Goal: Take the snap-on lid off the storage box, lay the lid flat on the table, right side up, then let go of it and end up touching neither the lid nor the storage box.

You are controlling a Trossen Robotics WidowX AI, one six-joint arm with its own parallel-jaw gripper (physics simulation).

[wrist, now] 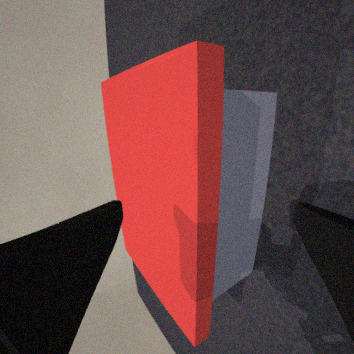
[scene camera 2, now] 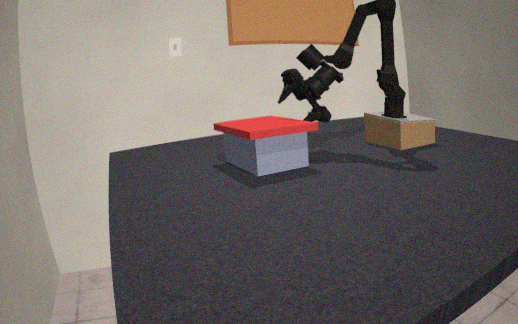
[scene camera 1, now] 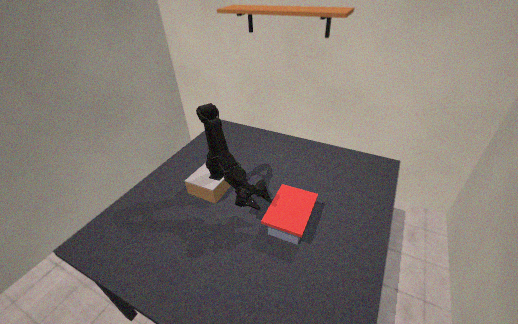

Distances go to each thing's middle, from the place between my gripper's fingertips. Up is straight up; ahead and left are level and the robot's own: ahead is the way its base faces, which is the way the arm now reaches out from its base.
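The red lid [scene camera 1: 290,210] is here, and my hand is 10 mm above it. My hand is also 40 mm to the right of the lid and 100 mm short of it.
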